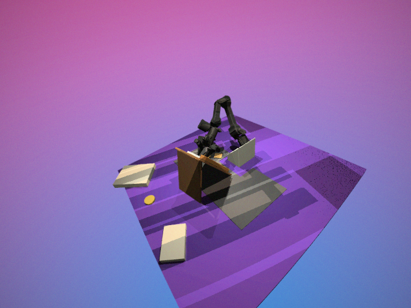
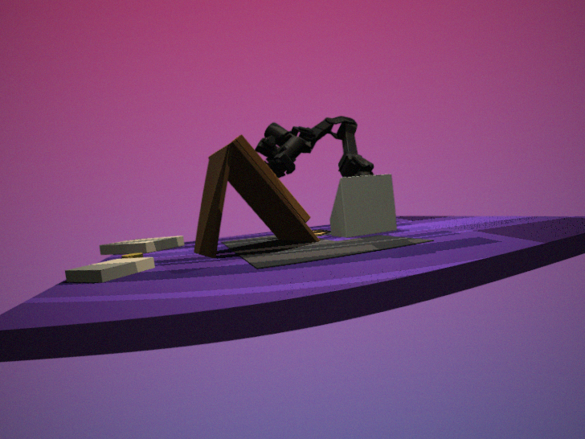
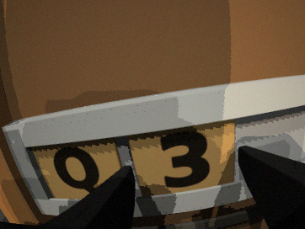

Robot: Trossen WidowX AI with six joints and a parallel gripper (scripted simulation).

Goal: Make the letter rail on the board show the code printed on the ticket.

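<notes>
My gripper tip is right at the letter tile. The rest, counted from my gripper tip: white ticket (6 cm behind, 1 cm to the left, 9 cm below); then grey mat (14 cm behind, 5 cm to the left, 17 cm below); then yellow disc (40 cm ahead, 5 cm to the right, 17 cm below).
</notes>
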